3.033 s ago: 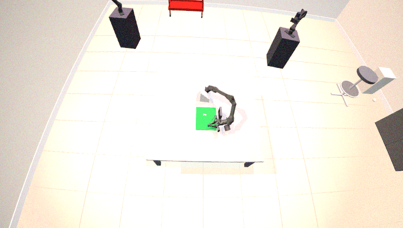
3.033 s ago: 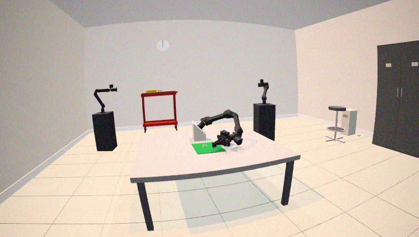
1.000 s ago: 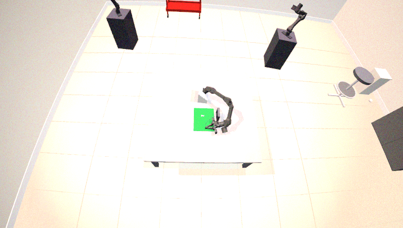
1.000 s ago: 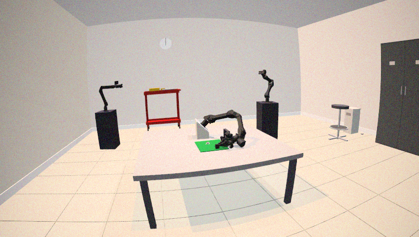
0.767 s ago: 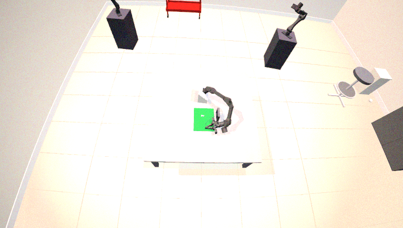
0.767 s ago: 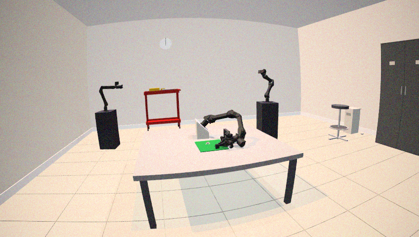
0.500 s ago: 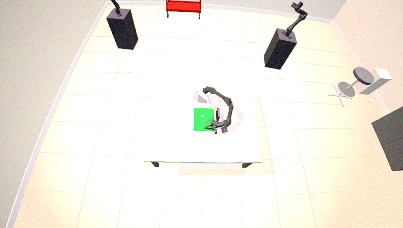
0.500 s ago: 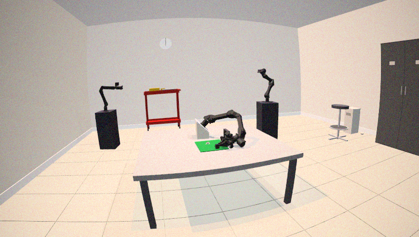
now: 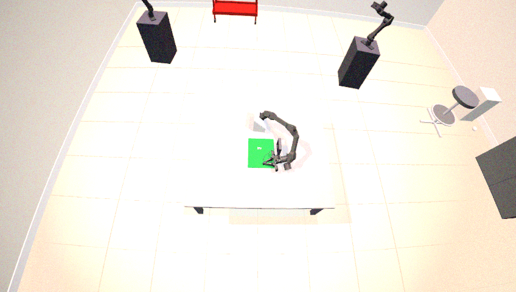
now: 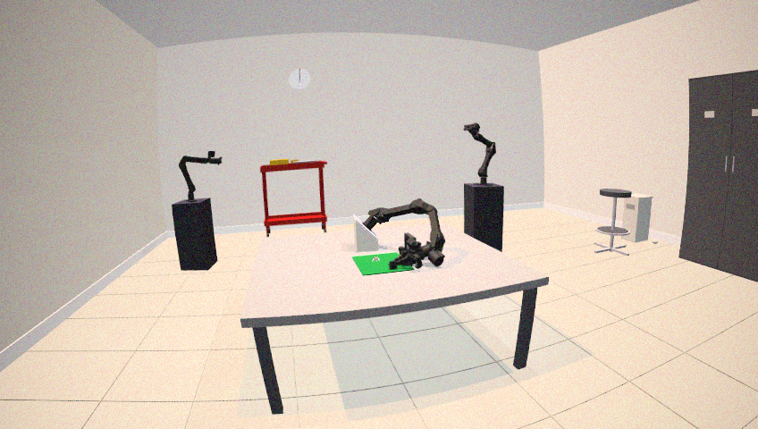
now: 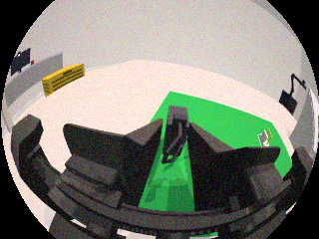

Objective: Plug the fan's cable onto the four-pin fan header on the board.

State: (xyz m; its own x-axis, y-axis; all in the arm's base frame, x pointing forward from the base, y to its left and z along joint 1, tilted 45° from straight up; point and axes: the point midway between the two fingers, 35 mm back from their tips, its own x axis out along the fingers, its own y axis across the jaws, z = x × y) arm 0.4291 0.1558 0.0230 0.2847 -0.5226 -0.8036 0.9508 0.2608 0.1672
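My gripper tip is 10 mm above the dark fan plug. Also, from my gripper tip: green board (110 mm behind, 50 mm to the right, 50 mm below); white four-pin header (150 mm behind, 70 mm to the right, 30 mm below); black fan (170 mm behind, 100 mm to the left, 30 mm above).
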